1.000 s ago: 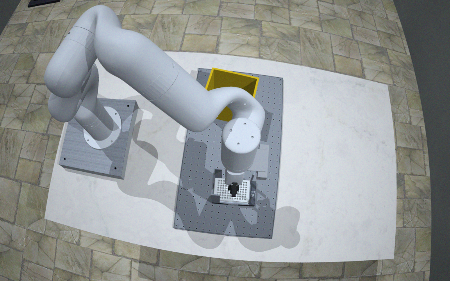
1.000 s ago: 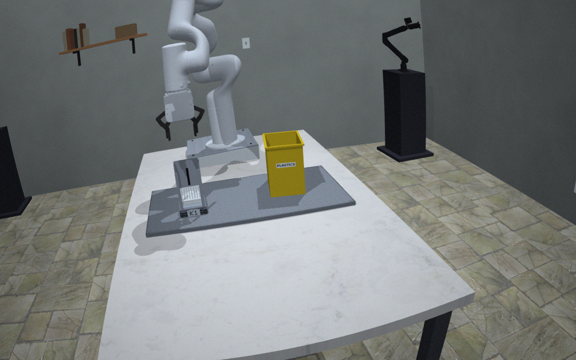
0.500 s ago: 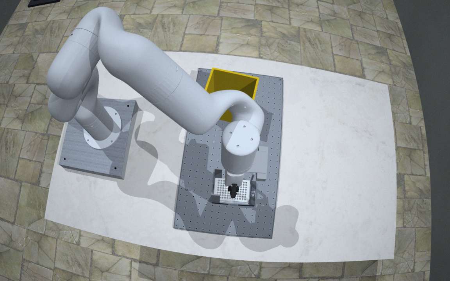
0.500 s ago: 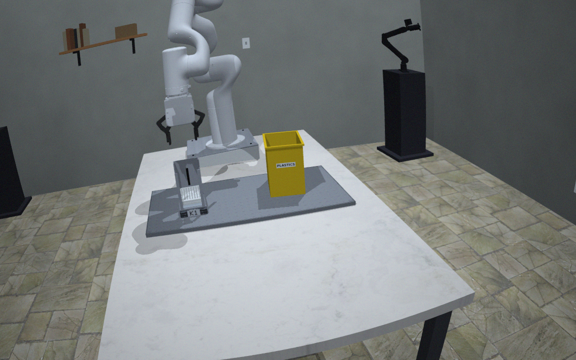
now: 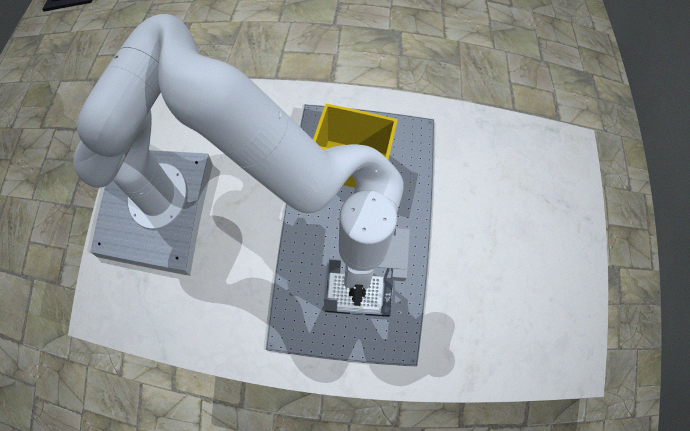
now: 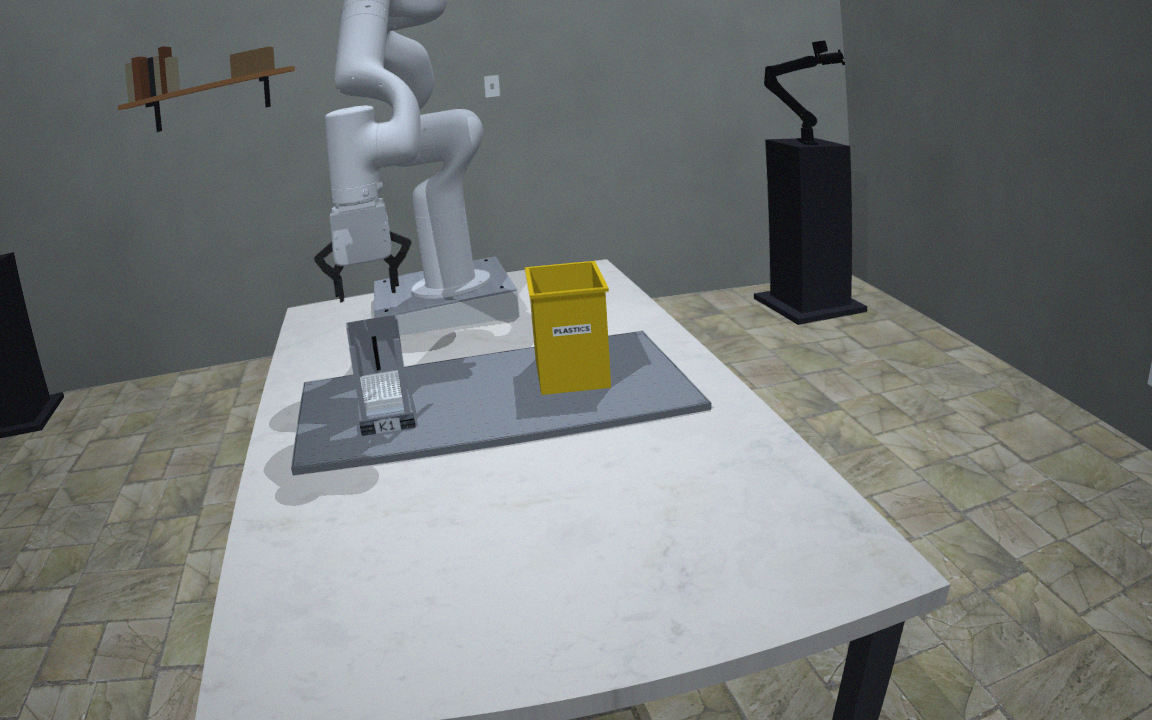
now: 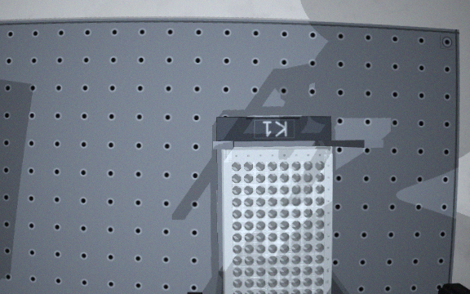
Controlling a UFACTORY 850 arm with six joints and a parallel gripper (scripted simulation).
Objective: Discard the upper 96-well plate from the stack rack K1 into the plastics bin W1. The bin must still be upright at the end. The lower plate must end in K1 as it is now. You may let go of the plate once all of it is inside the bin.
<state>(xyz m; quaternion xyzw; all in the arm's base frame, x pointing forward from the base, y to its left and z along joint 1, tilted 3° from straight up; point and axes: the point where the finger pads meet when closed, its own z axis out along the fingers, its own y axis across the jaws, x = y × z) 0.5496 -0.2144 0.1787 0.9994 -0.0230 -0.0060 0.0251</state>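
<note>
My hand is 180 mm above the 96-well plate. Also, from my hand: yellow plastics bin 20 mm behind, 350 mm to the left, 130 mm below.
</note>
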